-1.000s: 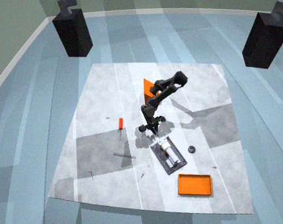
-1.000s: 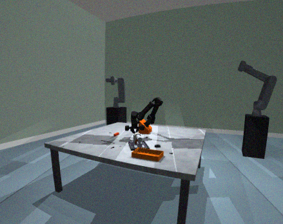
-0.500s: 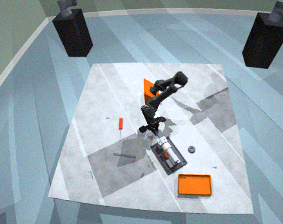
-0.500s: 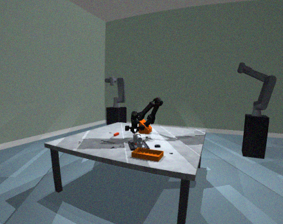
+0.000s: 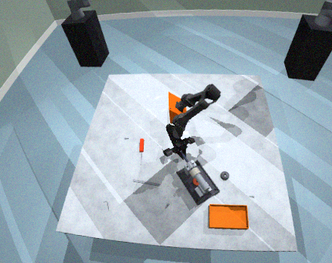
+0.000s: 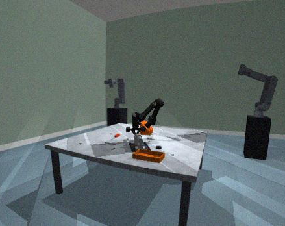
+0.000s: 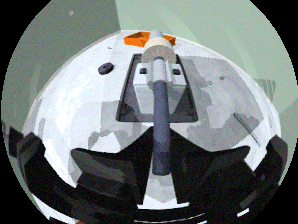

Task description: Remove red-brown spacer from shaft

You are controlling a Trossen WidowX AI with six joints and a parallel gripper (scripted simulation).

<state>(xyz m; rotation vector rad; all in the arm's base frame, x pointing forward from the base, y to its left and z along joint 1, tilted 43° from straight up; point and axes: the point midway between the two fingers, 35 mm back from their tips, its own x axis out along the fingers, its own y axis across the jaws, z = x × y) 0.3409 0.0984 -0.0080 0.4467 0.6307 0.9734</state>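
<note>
Right now the shaft is 40 mm ahead of my gripper tip, 30 mm to the left of it and 30 mm above it. From my gripper tip the other things lie so: orange tray: 290 mm ahead, 270 mm to the left, 40 mm below; red-brown spacer: 110 mm ahead, 90 mm to the left, 40 mm below; black ring: 240 mm to the left, 50 mm below, 50 mm ahead.
</note>
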